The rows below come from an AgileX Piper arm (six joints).
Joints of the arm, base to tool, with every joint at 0 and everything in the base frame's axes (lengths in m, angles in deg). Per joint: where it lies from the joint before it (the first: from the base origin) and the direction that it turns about. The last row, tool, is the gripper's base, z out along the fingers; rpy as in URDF.
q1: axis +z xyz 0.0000 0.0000 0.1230
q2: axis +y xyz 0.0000 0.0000 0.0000
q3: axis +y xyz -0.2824 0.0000 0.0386
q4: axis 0.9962 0 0.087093 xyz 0.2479 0.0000 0.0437
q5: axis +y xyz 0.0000 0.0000 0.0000
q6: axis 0.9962 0 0.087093 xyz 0.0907 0.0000 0.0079
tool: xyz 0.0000 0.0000 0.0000 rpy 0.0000 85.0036 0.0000
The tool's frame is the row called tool.
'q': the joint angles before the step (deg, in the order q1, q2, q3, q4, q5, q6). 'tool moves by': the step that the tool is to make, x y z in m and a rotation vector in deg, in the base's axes. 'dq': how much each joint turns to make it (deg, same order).
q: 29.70 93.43 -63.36 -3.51 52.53 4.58
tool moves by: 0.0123 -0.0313 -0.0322 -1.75 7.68 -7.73
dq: -6.68 4.23 2.08 2.12 1.35 0.01
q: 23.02 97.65 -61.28 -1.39 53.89 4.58
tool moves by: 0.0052 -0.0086 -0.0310 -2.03 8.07 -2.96
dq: -2.17 5.72 0.00 1.39 2.52 -0.01
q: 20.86 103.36 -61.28 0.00 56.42 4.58
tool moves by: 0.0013 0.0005 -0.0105 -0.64 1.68 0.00
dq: 0.00 1.92 0.01 0.00 -0.13 0.00
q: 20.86 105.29 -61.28 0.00 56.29 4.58
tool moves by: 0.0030 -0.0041 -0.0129 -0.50 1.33 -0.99
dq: -0.90 2.16 0.28 0.01 -1.02 0.09
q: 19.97 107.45 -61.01 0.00 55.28 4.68
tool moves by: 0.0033 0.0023 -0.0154 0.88 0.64 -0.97
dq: -0.14 2.65 0.11 1.43 -2.46 -0.16
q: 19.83 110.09 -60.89 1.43 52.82 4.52
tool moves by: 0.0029 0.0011 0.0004 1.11 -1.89 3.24
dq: -0.01 -0.13 0.00 0.12 -1.96 -3.39
